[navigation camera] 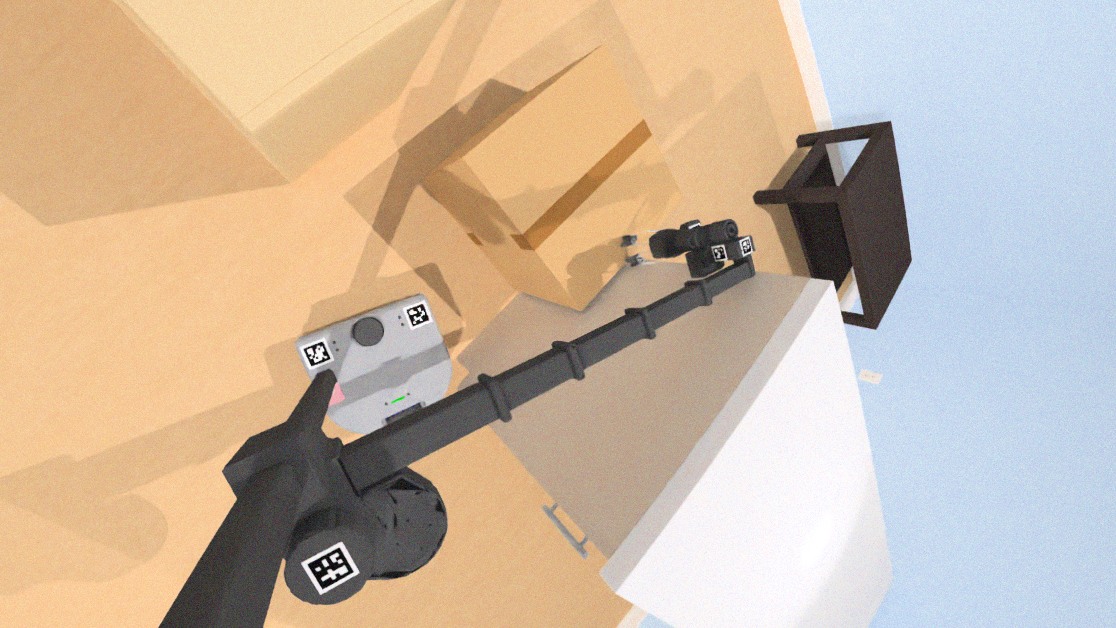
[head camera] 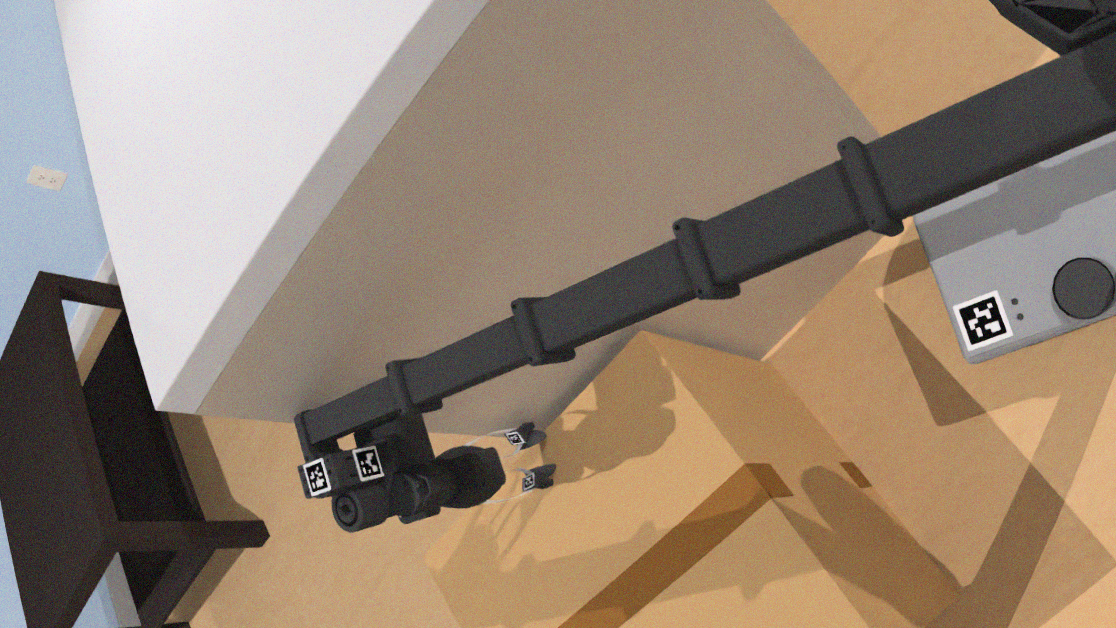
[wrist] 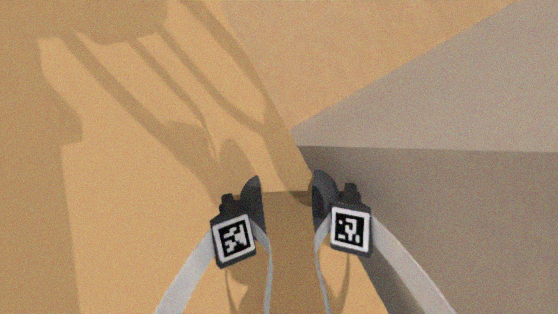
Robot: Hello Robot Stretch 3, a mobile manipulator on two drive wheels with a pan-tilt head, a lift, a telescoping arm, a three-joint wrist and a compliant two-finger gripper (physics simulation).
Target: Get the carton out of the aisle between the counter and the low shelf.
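Pixels of known places: gripper, fingertip midpoint: (navigation camera: 626,252) (head camera: 543,452); robot's base at its link origin: (navigation camera: 367,330) (head camera: 1079,285).
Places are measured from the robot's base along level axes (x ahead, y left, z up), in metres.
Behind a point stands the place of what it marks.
The carton (head camera: 702,468) {x 0.128, y -0.443, z 0.406 m} (navigation camera: 593,101) {x 0.432, y -0.639, z 0.406 m} (wrist: 125,225) is a large closed tan box with a brown tape strip. It stands on the floor at an angle, with one corner close against the side of the white-topped counter (head camera: 234,156) {x -0.148, y -0.536, z 0.910 m} (navigation camera: 764,468) {x -0.234, y -0.464, z 0.910 m} (wrist: 450,215). The pale low block (navigation camera: 312,54) {x 0.513, y -0.058, z 0.610 m} at the upper left of the navigation view seems to be the low shelf. My gripper (head camera: 541,456) {x 0.054, y -0.654, z 0.404 m} (navigation camera: 632,249) {x 0.054, y -0.654, z 0.404 m} (wrist: 290,194) {x 0.054, y -0.654, z 0.404 m} is open and empty. Its fingers are over the carton's edge beside the counter; whether they touch it I cannot tell.
A dark brown side table (head camera: 46,437) {x -0.346, y -2.171, z 0.450 m} (navigation camera: 877,226) {x -0.263, y -2.184, z 0.450 m} stands by the blue wall (navigation camera: 998,195) {x -0.238, y -2.764, z 0.802 m}, past the counter's end. My extended arm (head camera: 608,304) {x 0.046, y -0.307, z 0.769 m} (navigation camera: 608,343) {x 0.041, y -0.297, z 0.770 m} crosses in front of the counter. My grey base (head camera: 1037,234) {x -0.046, y -0.029, z 0.172 m} (navigation camera: 390,351) {x -0.033, y -0.031, z 0.169 m} stands near the carton's near side.
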